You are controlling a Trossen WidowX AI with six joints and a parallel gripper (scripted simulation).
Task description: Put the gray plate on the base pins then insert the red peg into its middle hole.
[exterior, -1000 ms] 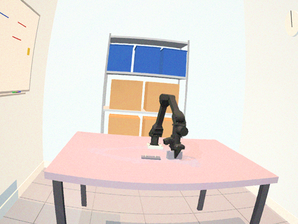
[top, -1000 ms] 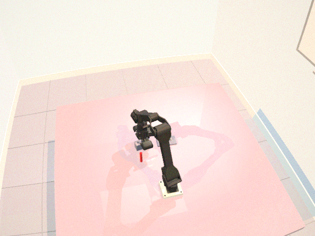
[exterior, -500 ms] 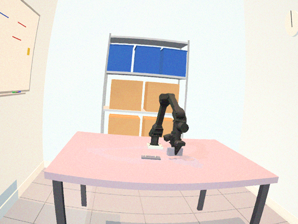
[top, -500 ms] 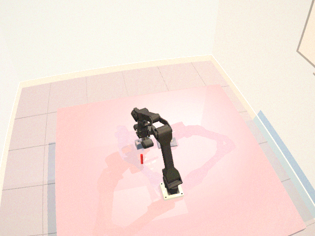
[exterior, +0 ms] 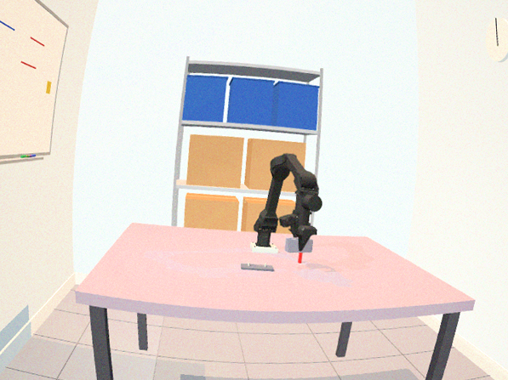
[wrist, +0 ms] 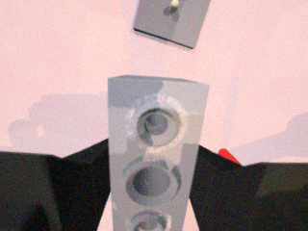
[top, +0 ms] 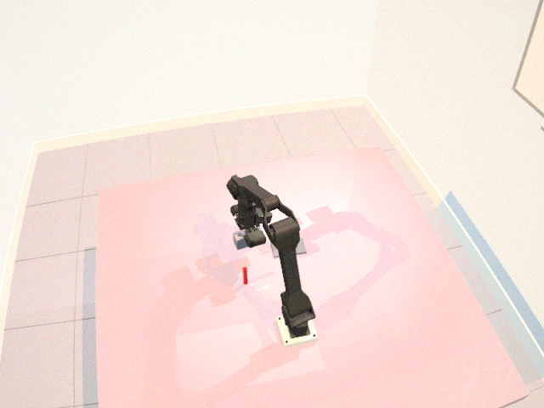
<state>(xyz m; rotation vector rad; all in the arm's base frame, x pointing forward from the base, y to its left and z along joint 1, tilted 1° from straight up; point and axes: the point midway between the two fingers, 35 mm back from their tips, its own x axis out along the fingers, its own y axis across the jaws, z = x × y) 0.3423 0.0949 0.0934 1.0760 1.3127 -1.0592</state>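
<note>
The flat gray base is 15 cm to the right of my gripper tip and 7 cm below it. Also, from my gripper tip: gray plate: 3 cm above; then red peg: 12 cm behind, 4 cm below, 3 cm to the left.
</note>
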